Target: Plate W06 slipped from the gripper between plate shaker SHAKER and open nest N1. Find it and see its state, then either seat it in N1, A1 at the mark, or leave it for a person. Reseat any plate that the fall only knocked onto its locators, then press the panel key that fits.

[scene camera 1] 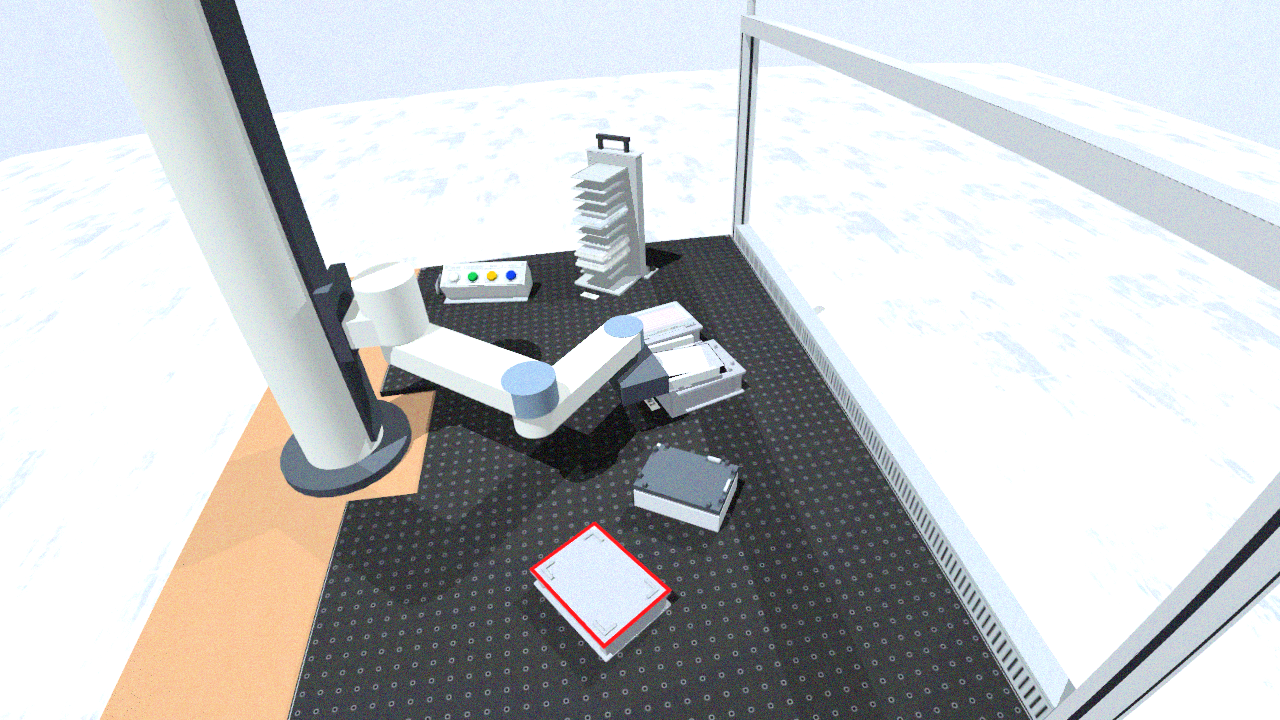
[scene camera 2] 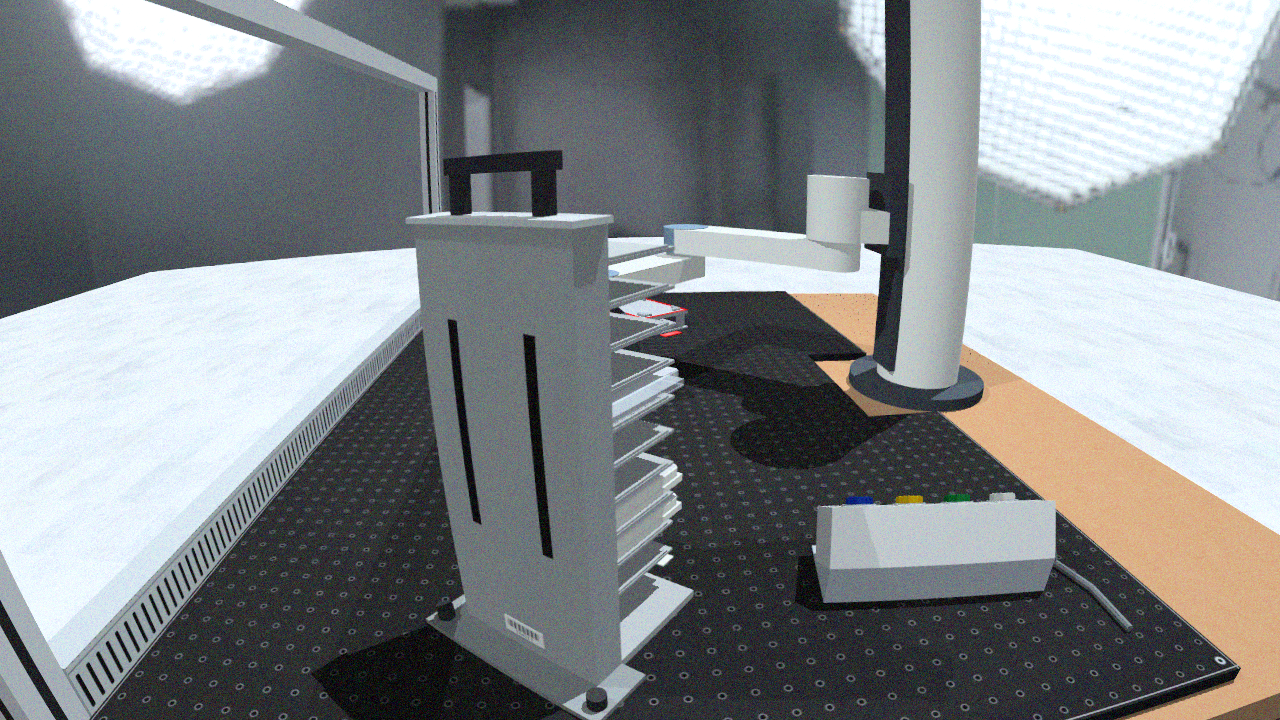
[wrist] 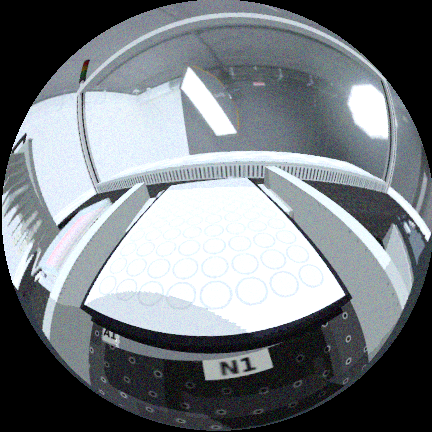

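Pixels of known places: gripper, fingertip midpoint: (scene camera 1: 705, 354) (wrist: 204, 182); arm's base, link origin: (scene camera 1: 348, 448) (scene camera 2: 915, 384).
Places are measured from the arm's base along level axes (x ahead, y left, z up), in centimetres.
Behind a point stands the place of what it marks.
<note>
A white plate (scene camera 1: 689, 361) {x 67.9, y 2.7, z 8.8 cm} (wrist: 215, 250) {x 64.4, y 2.2, z 9.1 cm} with rows of round wells lies flat over nest N1 (scene camera 1: 711, 395) {x 71.8, y 0.0, z 1.8 cm}, above the N1 label (wrist: 237, 365) {x 59.8, y 0.8, z 1.5 cm}. The A1 label (wrist: 110, 335) shows near the plate's lower left corner. No W06 mark is readable, and I cannot tell whether the plate is fully down on the locators. My gripper (scene camera 1: 696, 357) {x 71.3, y 4.2, z 8.9 cm} (wrist: 204, 182) {x 71.3, y 4.2, z 8.9 cm} is shut on this plate, with one finger pad against each long side. The shaker (scene camera 1: 686, 478) {x 61.4, y -24.6, z 6.8 cm}, a light box with a dark top, stands nearer scene camera 1 than N1. The gripper is hidden behind the rack in scene camera 2.
A block with a pinkish top (scene camera 1: 673, 320) (wrist: 75, 232) {x 64.9, y 17.1, z 7.9 cm} stands beside N1. A tall plate rack (scene camera 1: 632, 210) {x 64.3, y 52.1, z 20.2 cm} (scene camera 2: 523, 385) {x 59.7, y 59.7, z 24.5 cm} stands behind it. The panel (scene camera 1: 487, 288) {x 25.6, y 48.1, z 5.0 cm} (scene camera 2: 935, 541) {x 27.1, y 55.0, z 6.9 cm} has white, green, yellow and blue keys. A red-outlined block (scene camera 1: 599, 582) {x 45.9, y -39.8, z 5.3 cm} (scene camera 2: 651, 309) {x 43.9, y -37.2, z 5.3 cm} lies beyond the shaker.
</note>
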